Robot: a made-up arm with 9 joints. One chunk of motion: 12 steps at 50 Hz.
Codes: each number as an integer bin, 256 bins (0 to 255) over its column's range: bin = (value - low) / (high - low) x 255, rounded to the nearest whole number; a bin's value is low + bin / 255 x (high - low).
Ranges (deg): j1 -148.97..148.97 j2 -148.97..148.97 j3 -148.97..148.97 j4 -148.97..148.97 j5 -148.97..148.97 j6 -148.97..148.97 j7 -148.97..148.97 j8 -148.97..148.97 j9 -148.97..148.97
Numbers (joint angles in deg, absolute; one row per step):
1: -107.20 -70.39 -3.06 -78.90 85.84 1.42 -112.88 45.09 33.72
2: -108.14 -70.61 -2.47 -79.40 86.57 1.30 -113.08 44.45 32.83
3: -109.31 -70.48 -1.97 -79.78 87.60 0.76 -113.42 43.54 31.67
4: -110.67 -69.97 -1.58 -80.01 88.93 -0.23 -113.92 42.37 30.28
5: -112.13 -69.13 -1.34 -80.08 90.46 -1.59 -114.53 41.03 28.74
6: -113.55 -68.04 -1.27 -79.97 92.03 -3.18 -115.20 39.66 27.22
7: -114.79 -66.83 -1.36 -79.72 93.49 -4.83 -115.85 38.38 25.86
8: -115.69 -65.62 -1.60 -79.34 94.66 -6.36 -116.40 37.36 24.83
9: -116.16 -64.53 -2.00 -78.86 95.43 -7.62 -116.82 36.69 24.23
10: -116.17 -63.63 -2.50 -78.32 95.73 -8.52 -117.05 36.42 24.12
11: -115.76 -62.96 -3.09 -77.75 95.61 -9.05 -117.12 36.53 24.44
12: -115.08 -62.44 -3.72 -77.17 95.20 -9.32 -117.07 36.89 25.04
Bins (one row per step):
1: 36 67 125 60 201 129 31 166 156
2: 35 67 125 60 202 129 31 166 156
3: 34 67 126 59 202 128 30 165 155
4: 33 68 126 59 204 127 30 164 153
5: 32 68 126 59 205 126 29 163 152
6: 30 69 126 59 206 125 29 161 151
7: 29 70 126 59 208 123 28 160 150
8: 28 71 126 60 209 122 28 159 149
9: 28 72 126 60 209 121 28 159 148
10: 28 73 125 60 209 120 27 159 148
11: 28 74 125 61 209 120 27 159 148
12: 29 74 124 61 209 120 27 159 149

